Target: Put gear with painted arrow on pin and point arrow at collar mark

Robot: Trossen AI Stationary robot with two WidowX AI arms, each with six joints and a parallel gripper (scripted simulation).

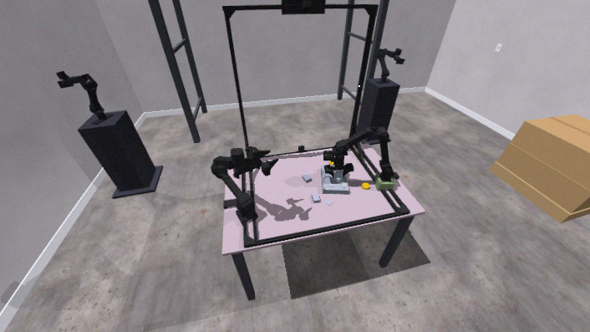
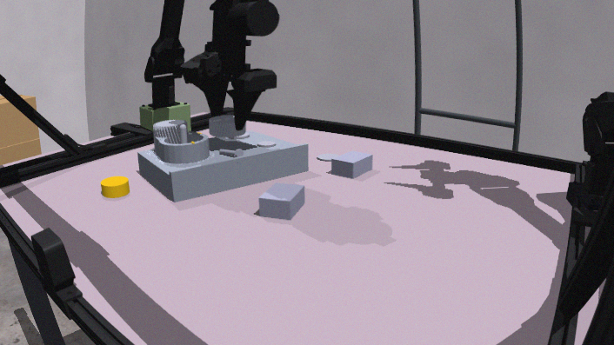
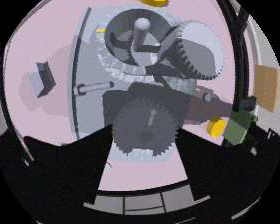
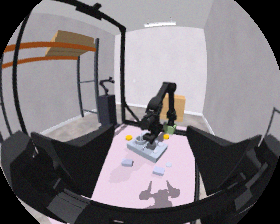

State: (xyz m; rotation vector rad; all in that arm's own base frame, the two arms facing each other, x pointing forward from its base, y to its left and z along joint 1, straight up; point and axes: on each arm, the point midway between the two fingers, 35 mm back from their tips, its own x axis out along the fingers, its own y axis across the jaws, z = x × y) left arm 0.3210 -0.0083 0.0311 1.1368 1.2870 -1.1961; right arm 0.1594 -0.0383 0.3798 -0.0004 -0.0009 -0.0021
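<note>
Now: left hand 100 mm past the yellow mark, 40 mm above it and 20 mm to the left of it. The rest, counted from my left hand: pin: 90 mm behind, 60 mm below, 10 mm to the left; grey toothed gear: 30 mm below; round collar: 90 mm behind, 50 mm below, 10 mm to the left.
</note>
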